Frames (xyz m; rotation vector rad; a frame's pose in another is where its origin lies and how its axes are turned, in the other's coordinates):
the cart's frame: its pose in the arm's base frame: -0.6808 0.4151 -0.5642 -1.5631 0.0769 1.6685
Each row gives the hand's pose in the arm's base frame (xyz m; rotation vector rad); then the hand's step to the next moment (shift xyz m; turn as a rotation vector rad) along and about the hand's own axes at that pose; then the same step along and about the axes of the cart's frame.
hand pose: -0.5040 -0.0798 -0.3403 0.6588 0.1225 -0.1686
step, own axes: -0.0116 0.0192 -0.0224 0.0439 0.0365 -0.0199
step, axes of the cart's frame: 0.0179 -0.0125 0.0230 0.0248 -0.0515 -0.0196
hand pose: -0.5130 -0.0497 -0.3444 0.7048 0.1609 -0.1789
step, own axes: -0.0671 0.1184 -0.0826 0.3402 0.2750 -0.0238
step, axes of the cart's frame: 0.0490 -0.0832 0.1266 0.0677 -0.3891 -0.1896
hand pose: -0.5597 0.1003 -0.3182 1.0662 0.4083 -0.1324
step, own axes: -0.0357 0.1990 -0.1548 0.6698 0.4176 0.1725
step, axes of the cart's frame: 0.0189 -0.1949 0.1628 0.0161 -0.6087 -0.5311
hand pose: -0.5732 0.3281 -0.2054 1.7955 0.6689 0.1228
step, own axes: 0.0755 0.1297 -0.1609 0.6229 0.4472 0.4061
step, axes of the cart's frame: -0.0479 -0.1987 0.0814 -0.0580 -0.4806 -0.7201
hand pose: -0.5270 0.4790 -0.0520 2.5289 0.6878 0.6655
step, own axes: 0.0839 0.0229 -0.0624 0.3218 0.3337 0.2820
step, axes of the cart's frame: -0.0476 -0.0946 0.0154 -0.0690 -0.2249 -0.4890
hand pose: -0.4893 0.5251 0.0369 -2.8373 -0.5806 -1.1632
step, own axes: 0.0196 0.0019 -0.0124 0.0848 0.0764 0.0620
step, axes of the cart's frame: -0.0172 -0.0155 0.0025 -0.0215 -0.0614 -0.1124
